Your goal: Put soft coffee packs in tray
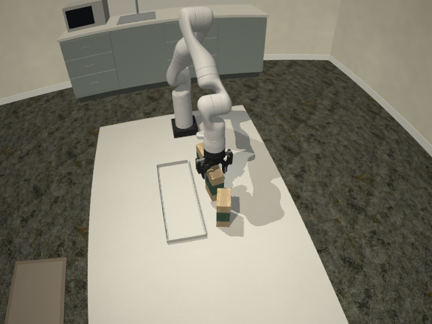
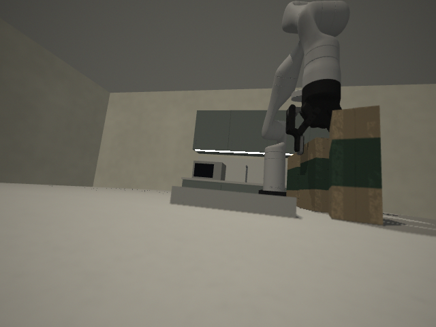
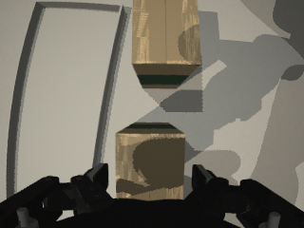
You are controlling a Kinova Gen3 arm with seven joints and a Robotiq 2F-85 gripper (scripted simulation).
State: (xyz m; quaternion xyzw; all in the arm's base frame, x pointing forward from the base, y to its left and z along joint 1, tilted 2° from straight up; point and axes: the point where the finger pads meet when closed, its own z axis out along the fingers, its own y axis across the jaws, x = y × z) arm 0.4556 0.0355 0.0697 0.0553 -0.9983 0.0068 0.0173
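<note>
The tray is 10 mm behind my hand, 150 mm to the right of it and 120 mm below it.
</note>
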